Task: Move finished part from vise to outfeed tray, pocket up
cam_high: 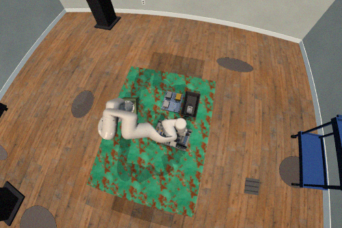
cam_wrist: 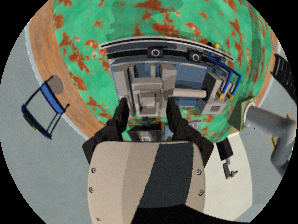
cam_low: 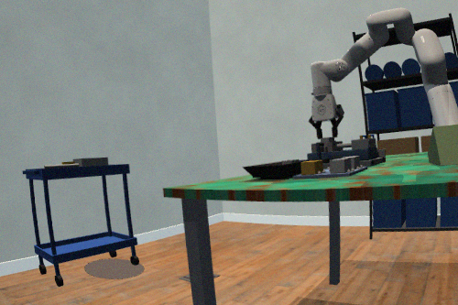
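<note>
My gripper is now 6 cm past the vise and 9 cm above it. The rest, counted from my hand: yellow block: 13 cm behind, 34 cm to the left, 10 cm below; then blue-grey plate: 17 cm behind, 29 cm to the left, 12 cm below.
</note>
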